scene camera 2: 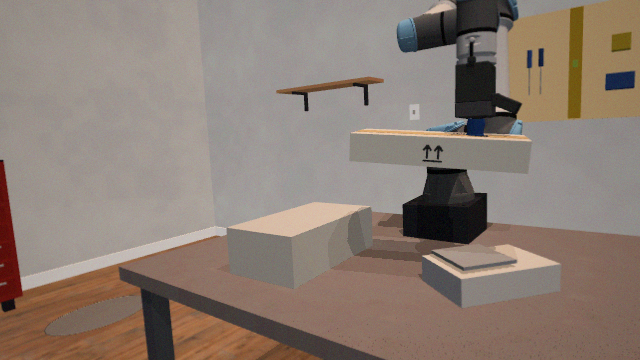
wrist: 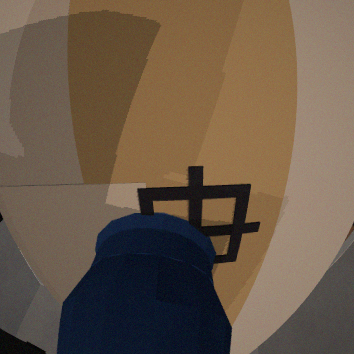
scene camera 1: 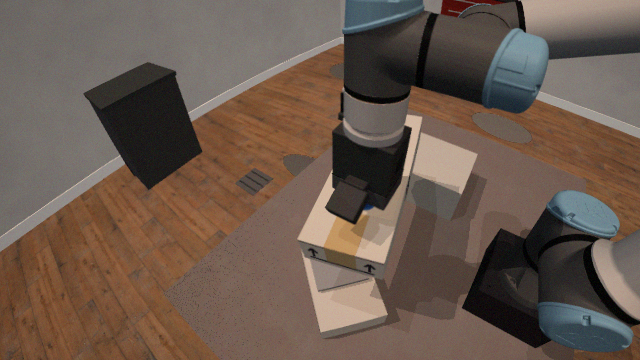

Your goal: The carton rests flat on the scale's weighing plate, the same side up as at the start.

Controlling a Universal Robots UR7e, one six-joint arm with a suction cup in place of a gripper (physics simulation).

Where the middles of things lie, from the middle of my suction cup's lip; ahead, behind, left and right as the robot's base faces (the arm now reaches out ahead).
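The long white carton [scene camera 1: 364, 248] has my suction cup 70 mm to the left of it, 40 mm above it and 20 mm short of it. From my suction cup I find the pale block [scene camera 1: 441, 170] 420 mm to the right, 260 mm below and 30 mm ahead. The scale [scene camera 2: 471, 275] is 280 mm below my suction cup, 30 mm to the left of it and 20 mm ahead of it.
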